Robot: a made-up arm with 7 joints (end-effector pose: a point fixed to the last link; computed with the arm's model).
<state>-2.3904 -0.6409 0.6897 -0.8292 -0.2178 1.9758 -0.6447</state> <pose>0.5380 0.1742 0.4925 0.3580 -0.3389 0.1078 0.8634</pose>
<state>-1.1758 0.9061 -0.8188 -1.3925 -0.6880 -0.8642 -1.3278</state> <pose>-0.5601 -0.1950 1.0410 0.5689 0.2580 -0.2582 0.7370</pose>
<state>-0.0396 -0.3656 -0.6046 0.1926 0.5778 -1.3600 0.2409</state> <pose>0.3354 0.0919 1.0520 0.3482 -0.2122 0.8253 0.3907</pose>
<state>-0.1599 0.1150 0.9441 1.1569 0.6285 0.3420 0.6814</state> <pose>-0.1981 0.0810 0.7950 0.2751 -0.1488 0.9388 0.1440</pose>
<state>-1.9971 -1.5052 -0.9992 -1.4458 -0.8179 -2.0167 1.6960</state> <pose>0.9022 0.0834 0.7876 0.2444 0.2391 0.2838 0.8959</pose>
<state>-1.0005 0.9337 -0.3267 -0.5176 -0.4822 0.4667 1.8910</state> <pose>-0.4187 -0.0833 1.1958 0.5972 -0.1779 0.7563 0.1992</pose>
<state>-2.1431 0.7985 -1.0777 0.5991 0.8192 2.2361 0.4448</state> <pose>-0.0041 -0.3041 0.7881 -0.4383 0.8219 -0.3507 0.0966</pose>
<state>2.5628 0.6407 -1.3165 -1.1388 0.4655 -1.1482 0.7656</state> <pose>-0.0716 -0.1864 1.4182 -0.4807 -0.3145 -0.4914 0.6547</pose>
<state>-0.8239 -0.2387 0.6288 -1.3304 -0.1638 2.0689 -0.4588</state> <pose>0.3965 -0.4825 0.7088 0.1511 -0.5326 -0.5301 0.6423</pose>
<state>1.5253 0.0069 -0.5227 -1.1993 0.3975 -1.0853 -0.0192</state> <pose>-0.6280 -0.0434 1.1619 -0.5573 -0.6919 0.2320 0.3961</pose>
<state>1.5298 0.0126 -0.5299 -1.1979 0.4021 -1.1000 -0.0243</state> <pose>-0.6185 -0.0419 1.1686 -0.5564 -0.6868 0.2374 0.4031</pose>
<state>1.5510 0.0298 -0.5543 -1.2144 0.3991 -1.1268 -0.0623</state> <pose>-0.6021 -0.0205 1.1777 -0.5768 -0.6603 0.2424 0.4154</pose>
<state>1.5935 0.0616 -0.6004 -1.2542 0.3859 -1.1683 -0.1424</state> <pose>-0.5738 0.0246 1.1901 -0.6212 -0.6034 0.2475 0.4343</pose>
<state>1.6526 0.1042 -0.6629 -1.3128 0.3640 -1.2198 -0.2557</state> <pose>-0.5305 0.0843 1.2044 -0.6769 -0.5175 0.2534 0.4580</pose>
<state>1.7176 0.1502 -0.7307 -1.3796 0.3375 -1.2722 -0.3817</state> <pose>-0.4751 0.1437 1.2184 -0.7264 -0.4147 0.2603 0.4822</pose>
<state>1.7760 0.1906 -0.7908 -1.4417 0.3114 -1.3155 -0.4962</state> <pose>-0.4195 0.1907 1.2293 -0.7595 -0.3162 0.2667 0.5021</pose>
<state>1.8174 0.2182 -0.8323 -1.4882 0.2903 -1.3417 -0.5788</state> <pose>-0.3781 0.2215 1.2351 -0.7771 -0.2428 0.2702 0.5140</pose>
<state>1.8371 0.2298 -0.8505 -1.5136 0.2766 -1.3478 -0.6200</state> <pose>-0.3600 0.2384 1.2356 -0.7862 -0.2053 0.2691 0.5170</pose>
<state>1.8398 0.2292 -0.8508 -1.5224 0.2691 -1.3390 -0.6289</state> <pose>-0.3615 0.2464 1.2323 -0.7923 -0.1967 0.2642 0.5135</pose>
